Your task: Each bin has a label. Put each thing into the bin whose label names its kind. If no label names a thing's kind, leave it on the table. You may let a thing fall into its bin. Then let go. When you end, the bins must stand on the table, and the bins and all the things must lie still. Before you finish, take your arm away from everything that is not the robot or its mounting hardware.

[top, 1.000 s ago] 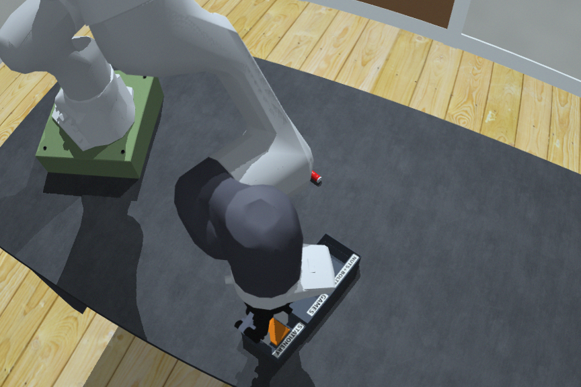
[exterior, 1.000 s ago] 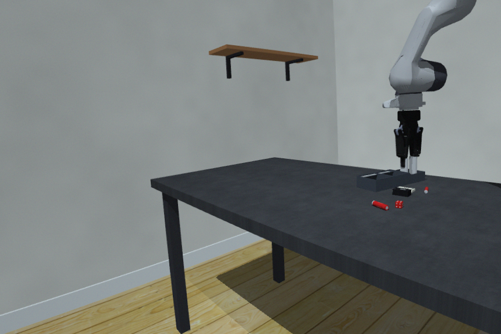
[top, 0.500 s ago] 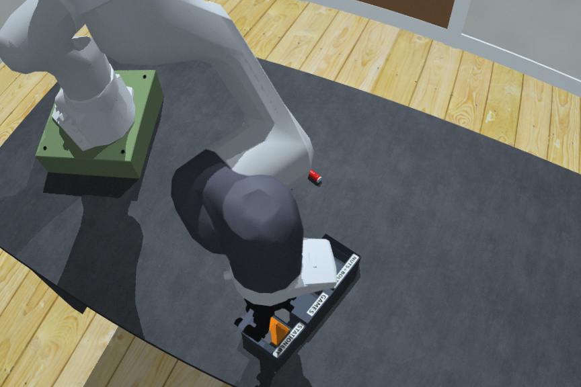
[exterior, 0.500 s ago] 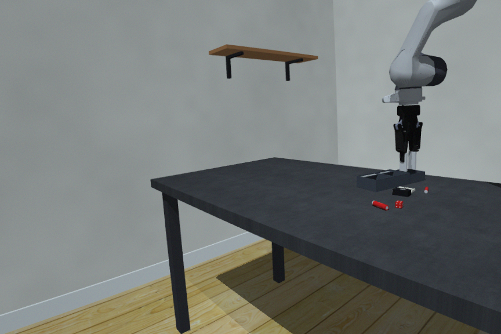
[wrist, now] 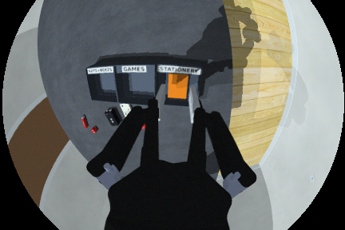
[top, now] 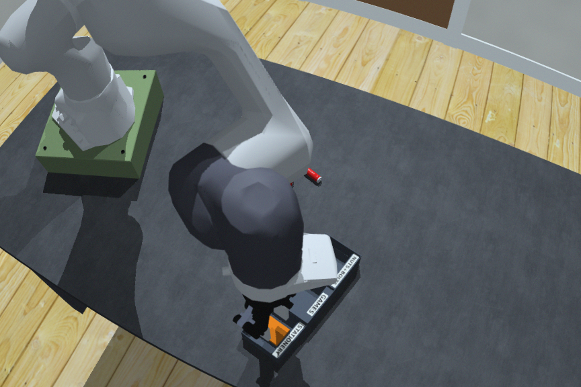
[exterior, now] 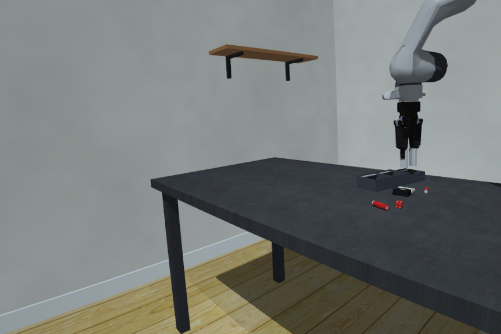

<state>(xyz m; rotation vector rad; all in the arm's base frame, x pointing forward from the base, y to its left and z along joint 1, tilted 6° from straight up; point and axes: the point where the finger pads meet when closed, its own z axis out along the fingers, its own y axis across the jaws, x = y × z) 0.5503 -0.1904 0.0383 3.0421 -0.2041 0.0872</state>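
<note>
Now: the white domino 70 mm behind my hand, 130 mm to the left of it and 80 mm below it. From my hand the other things lie so: bin tray 10 mm ahead, 80 mm to the left, 60 mm below; then black 9V battery 70 mm behind, 190 mm to the left, 70 mm below; then orange block 70 mm below.
</note>
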